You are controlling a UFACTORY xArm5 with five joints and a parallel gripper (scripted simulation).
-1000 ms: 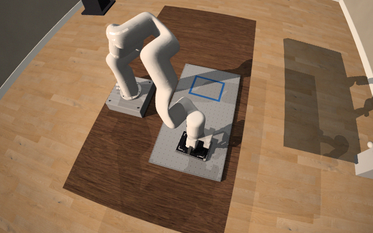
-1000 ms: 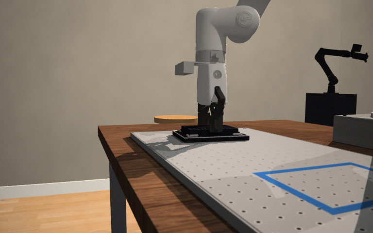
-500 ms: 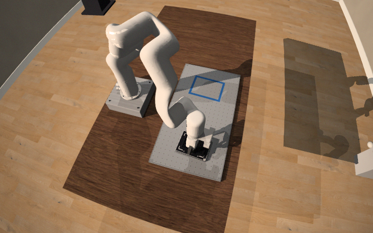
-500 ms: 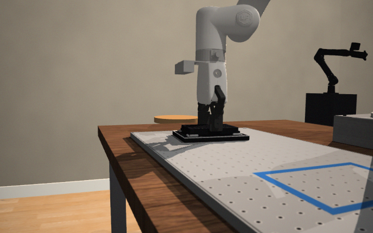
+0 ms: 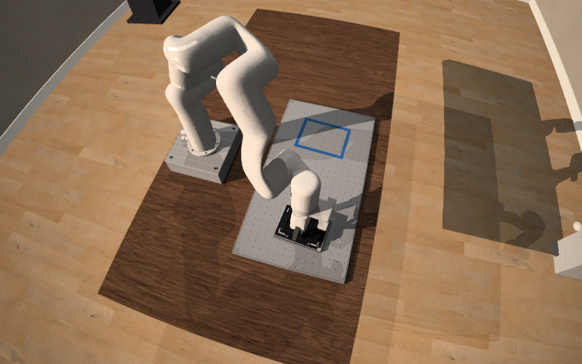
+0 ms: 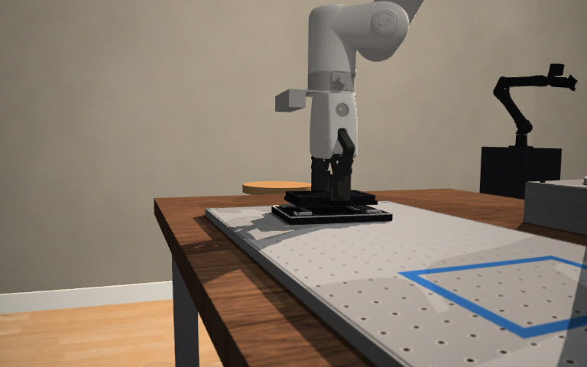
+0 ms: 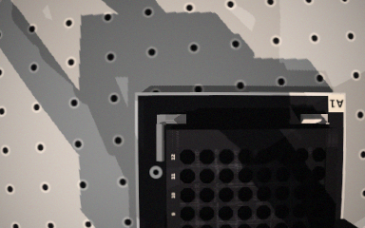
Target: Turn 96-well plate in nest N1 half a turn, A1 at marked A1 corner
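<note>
My hand is 4 cm above the black plate nest. Round my hand: black 96-well plate 1 cm below.
</note>
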